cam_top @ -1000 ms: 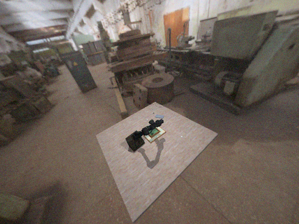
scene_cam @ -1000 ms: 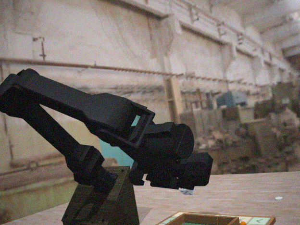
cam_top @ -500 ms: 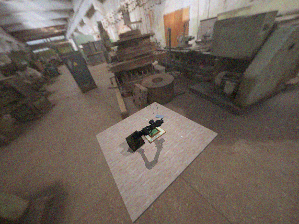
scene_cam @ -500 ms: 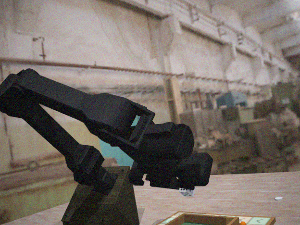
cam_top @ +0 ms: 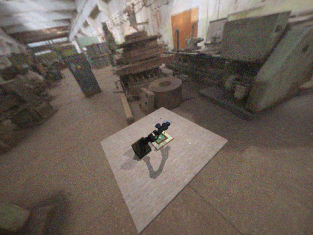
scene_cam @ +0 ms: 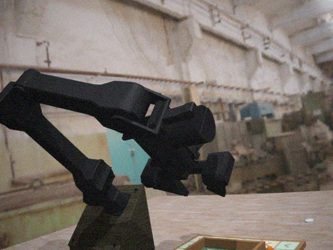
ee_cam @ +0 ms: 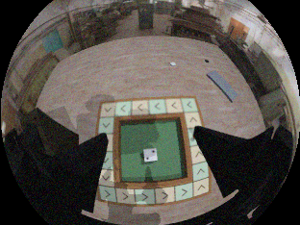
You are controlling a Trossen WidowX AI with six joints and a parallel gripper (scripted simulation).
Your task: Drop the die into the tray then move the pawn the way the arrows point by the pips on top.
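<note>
My gripper tip is now 11 cm short of the orange pawn, 2 cm to the right of it and 13 cm above it. Round my gripper tip: grey-blue card: 31 cm ahead, 21 cm to the left, 15 cm below; then white die: 1 cm to the right, 13 cm below.
</note>
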